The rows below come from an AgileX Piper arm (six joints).
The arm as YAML. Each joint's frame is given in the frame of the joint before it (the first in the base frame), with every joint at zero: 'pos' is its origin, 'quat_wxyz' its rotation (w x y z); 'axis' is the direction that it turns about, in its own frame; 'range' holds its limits. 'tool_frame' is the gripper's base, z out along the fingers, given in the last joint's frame.
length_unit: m
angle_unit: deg
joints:
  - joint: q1
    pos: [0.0, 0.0, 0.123]
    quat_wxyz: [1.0, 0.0, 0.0, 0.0]
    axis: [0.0, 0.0, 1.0]
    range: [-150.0, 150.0]
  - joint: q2
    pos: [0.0, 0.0, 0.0]
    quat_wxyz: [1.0, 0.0, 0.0, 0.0]
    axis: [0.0, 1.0, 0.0]
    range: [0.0, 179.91]
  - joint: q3
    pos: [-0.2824, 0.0, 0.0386]
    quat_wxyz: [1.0, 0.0, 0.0, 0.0]
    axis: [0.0, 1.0, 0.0]
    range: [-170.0, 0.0]
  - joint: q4
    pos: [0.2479, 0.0, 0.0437]
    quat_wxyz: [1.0, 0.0, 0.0, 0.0]
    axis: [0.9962, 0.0, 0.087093]
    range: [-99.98, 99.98]
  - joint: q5
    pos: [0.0, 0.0, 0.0]
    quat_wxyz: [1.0, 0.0, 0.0, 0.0]
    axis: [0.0, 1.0, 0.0]
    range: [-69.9, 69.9]
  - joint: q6
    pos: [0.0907, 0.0, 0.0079]
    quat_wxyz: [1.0, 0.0, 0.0, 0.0]
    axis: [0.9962, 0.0, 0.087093]
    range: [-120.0, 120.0]
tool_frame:
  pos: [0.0, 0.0, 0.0]
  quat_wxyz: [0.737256, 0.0, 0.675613, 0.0]
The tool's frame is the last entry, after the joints.
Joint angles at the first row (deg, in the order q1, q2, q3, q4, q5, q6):
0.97, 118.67, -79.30, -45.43, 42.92, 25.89
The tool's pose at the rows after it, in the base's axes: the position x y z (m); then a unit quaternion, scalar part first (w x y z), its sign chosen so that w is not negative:
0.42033 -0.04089 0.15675 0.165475 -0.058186 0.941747 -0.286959
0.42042 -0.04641 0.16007 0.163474 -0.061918 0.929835 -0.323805
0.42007 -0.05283 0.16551 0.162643 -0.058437 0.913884 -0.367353
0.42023 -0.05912 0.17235 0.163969 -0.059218 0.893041 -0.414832
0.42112 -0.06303 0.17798 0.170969 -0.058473 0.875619 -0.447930
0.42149 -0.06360 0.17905 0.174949 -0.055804 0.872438 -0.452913
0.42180 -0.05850 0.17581 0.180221 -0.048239 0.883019 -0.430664
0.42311 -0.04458 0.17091 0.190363 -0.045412 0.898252 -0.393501
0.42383 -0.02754 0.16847 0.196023 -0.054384 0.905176 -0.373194
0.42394 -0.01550 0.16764 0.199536 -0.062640 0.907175 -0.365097
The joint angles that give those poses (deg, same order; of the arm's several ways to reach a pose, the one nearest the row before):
0.97, 118.82, -79.30, -49.34, 44.00, 27.12
0.97, 118.91, -79.30, -54.67, 46.08, 29.69
0.97, 118.91, -79.31, -60.63, 49.04, 33.13
0.97, 118.91, -79.30, -67.03, 52.17, 36.14
0.97, 118.91, -79.30, -71.87, 54.15, 38.72
0.97, 118.91, -79.31, -72.81, 54.39, 39.62
1.35, 118.91, -79.30, -70.24, 52.98, 39.85
2.68, 118.91, -79.30, -66.14, 50.59, 39.74
4.72, 118.91, -79.30, -63.78, 49.75, 39.32
6.28, 118.91, -79.30, -62.87, 49.64, 39.24

